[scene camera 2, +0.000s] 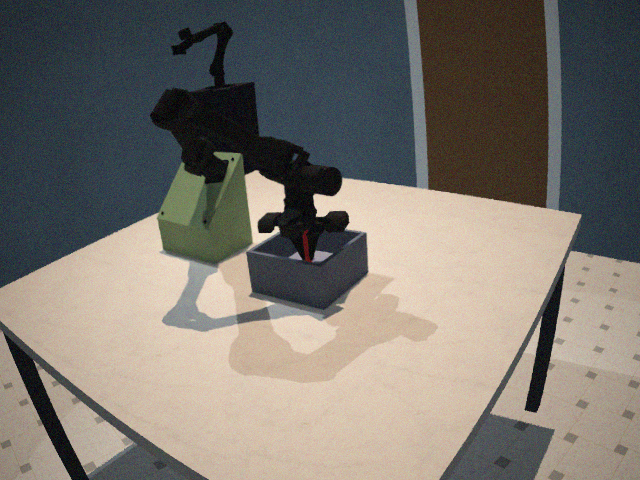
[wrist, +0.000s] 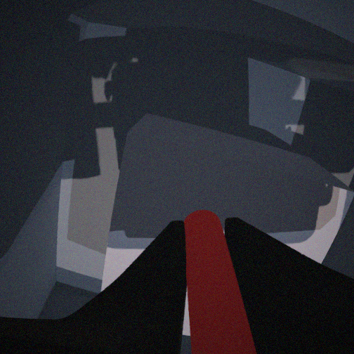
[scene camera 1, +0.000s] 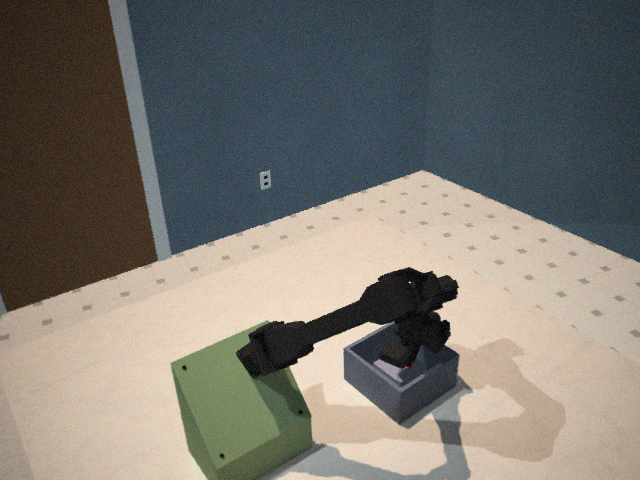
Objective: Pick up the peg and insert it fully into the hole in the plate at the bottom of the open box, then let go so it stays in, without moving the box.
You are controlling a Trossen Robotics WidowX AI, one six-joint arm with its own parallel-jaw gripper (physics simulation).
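Places are measured from the arm's base along level axes (x back, y right, z up), in metres.
Pixels of known places: gripper, fingertip midpoint: (scene camera 2: 307, 259) (scene camera 1: 410, 363); arm's base at its link origin: (scene camera 2: 216, 172) (scene camera 1: 256, 356).
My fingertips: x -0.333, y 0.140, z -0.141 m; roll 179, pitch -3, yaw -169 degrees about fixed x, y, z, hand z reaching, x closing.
For each thing: its middle in the pictures, then the offset to it from my fingertips. Level surfaces: height alone.
- red peg at the middle of its body: (scene camera 2: 306, 245) dy -0.004, dx +0.002, dz +0.031 m
- open blue-grey box at the middle of its body: (scene camera 2: 309, 262) (scene camera 1: 400, 367) dy -0.021, dx +0.010, dz -0.018 m
- pale plate at the middle of its body: (scene camera 2: 309, 268) (scene camera 1: 399, 371) dy -0.021, dx +0.010, dz -0.032 m
- pale table at its surface level: dz -0.067 m
The red peg (scene camera 1: 409, 365) (scene camera 2: 306, 246) (wrist: 212, 280) is held between the two black fingers of my gripper (scene camera 2: 307, 256) (wrist: 203, 231), which is shut on it. The peg looks slightly tilted in scene camera 2. The fingertips are inside the open blue-grey box (scene camera 1: 373, 384) (scene camera 2: 289, 281), below its rim. The pale plate (scene camera 1: 387, 368) (scene camera 2: 323, 255) (wrist: 215, 185) lies at the box's bottom, largely in shadow in the wrist view. The hole does not show in any view. I cannot tell whether the peg's lower end touches the plate.
A green sloped block (scene camera 1: 232, 408) (scene camera 2: 206, 245) stands beside the box, partly under my arm. The box walls stand close around the fingers. A dark box (scene camera 2: 237, 111) with a thin jointed black arm on top shows behind the green block. All stand on or behind the pale table (scene camera 2: 439, 310).
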